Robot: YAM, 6 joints.
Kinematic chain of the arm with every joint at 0, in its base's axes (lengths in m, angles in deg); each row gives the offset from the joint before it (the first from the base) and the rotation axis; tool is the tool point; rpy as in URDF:
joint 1: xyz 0 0 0.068 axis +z
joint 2: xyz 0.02 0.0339 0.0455 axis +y
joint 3: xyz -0.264 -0.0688 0 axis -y
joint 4: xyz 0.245 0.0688 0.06 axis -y
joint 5: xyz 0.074 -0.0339 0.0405 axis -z
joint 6: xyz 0.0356 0 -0.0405 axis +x
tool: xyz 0 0 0 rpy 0 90 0
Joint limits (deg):
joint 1: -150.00..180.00
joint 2: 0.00..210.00
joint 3: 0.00..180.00
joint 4: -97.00..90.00
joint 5: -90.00..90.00
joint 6: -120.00..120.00
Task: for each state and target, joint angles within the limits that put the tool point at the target. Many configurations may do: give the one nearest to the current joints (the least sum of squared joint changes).
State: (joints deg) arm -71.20 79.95 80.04 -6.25 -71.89 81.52
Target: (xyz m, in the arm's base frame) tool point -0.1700 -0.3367 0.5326
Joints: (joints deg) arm -121.42 101.22 117.07 6.73 -58.88 81.52
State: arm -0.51 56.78 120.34 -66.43 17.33 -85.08
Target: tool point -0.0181 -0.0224 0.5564
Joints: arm 9.77 48.15 117.44 -71.57 32.27 -85.08
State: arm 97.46 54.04 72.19 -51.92 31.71 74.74
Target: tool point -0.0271 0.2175 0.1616
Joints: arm 101.58 83.39 44.04 -49.90 28.73 74.74
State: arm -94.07 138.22 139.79 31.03 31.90 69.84
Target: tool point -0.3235 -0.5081 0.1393
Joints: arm -120.57 154.91 123.14 27.22 34.43 69.84
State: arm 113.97 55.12 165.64 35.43 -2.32 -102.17
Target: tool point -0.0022 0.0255 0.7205
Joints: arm 107.28 76.28 135.73 33.31 8.85 -102.17
